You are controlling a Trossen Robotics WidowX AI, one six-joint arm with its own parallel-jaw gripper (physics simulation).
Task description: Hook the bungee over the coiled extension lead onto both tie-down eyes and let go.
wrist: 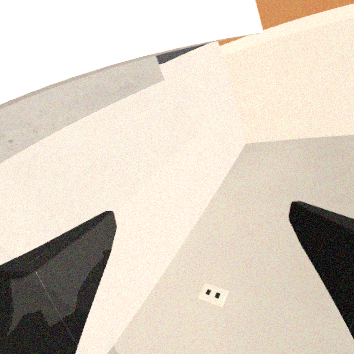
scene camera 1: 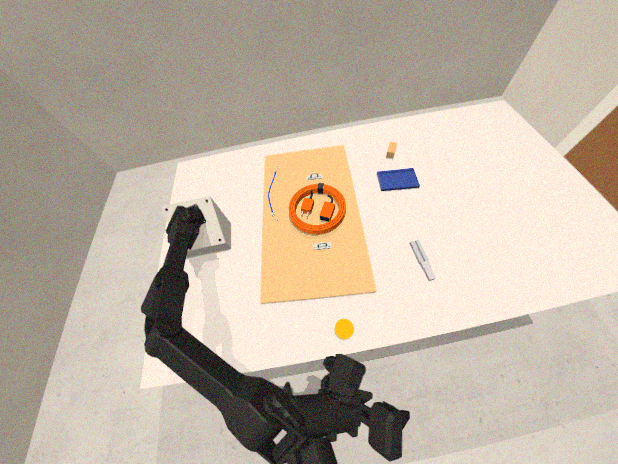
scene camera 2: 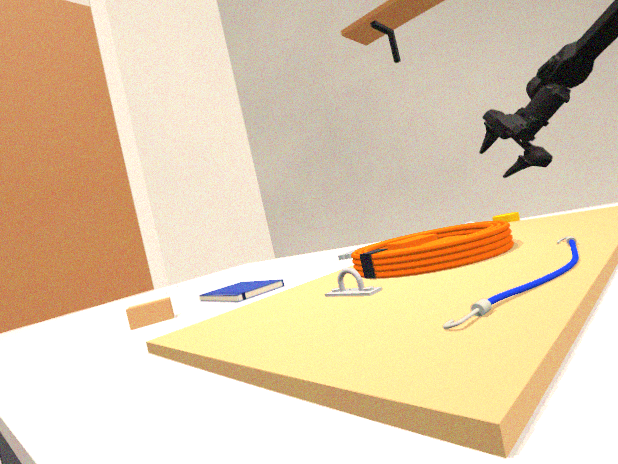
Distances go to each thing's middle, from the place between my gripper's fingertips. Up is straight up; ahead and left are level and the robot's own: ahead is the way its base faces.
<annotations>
My gripper is now 30 mm short of the orange coiled extension lead [scene camera 2: 446, 248], 560 mm to the right of it and 110 mm above it. Also, from my hand: small tan block [scene camera 2: 156, 311] (400 mm ahead, 720 mm to the left, 120 mm below).
</annotations>
